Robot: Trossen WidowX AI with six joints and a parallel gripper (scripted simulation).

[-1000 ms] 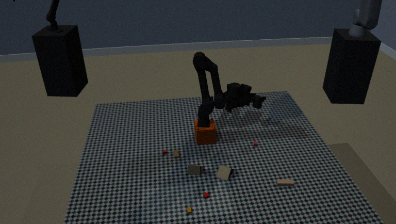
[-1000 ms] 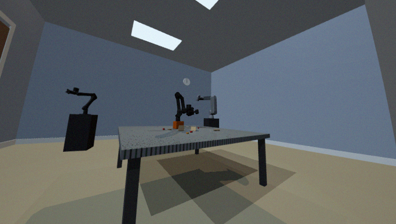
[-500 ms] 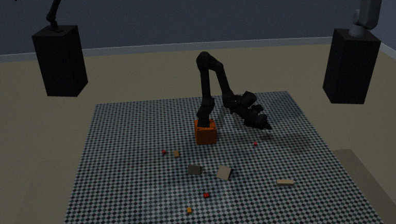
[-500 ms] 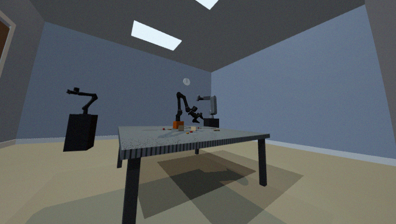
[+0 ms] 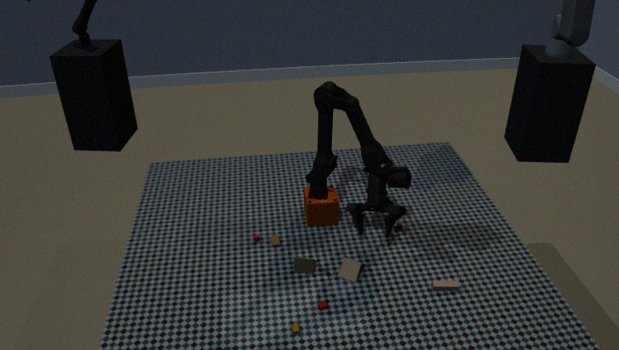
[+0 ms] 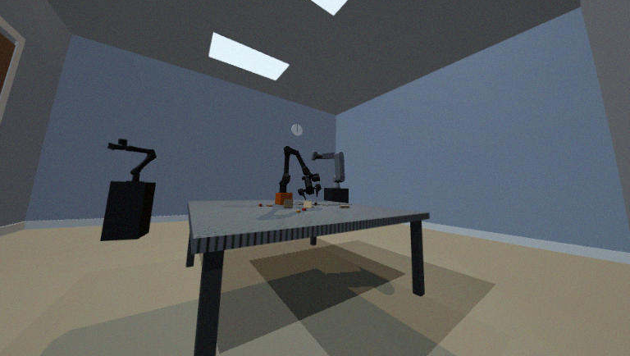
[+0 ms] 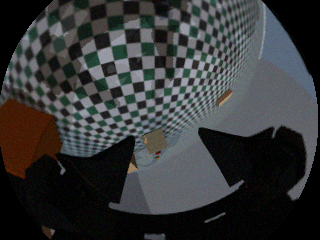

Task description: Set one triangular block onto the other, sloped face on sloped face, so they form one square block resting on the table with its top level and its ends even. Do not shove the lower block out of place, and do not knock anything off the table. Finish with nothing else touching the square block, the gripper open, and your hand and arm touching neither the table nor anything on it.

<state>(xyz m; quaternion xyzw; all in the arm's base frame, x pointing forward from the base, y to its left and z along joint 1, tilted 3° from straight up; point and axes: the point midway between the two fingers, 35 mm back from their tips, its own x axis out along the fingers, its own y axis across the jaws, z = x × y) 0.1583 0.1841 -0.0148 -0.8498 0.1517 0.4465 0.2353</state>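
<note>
My gripper tip is 9 cm short of the triangular block, 7 cm to the left of it and 4 cm above it. Also, from my gripper tip: orange piece (33 cm ahead, 22 cm to the right, 5 cm below).
</note>
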